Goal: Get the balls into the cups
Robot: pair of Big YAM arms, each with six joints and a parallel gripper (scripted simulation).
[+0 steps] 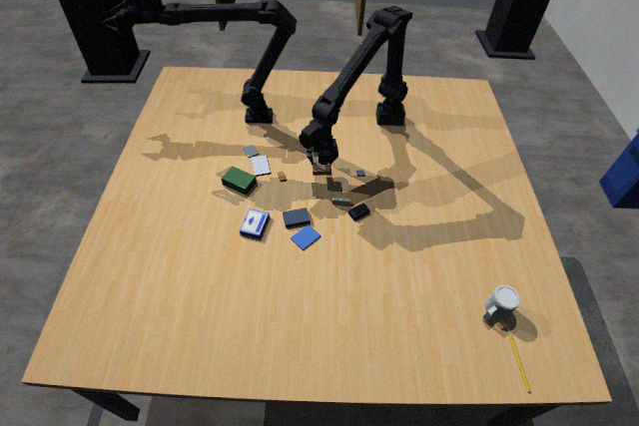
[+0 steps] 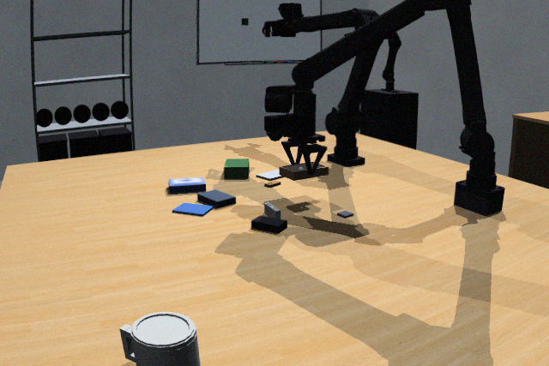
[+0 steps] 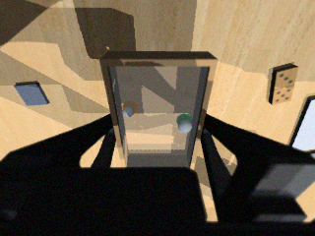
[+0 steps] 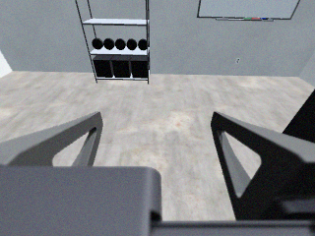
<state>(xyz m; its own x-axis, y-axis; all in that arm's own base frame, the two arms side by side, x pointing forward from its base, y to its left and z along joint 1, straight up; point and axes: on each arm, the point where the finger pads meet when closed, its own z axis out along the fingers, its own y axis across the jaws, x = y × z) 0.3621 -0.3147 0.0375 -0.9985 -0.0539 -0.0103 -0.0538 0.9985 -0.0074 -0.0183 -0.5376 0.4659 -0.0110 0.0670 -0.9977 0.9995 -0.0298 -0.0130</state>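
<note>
Right now my left hand is 1 cm above the covered wooden puzzle. Also, from my left hand: white card 5 cm behind, 24 cm to the right, 8 cm below; blue tile 29 cm ahead, 6 cm to the right, 8 cm below; black box 18 cm ahead, 14 cm to the left, 7 cm below.
</note>
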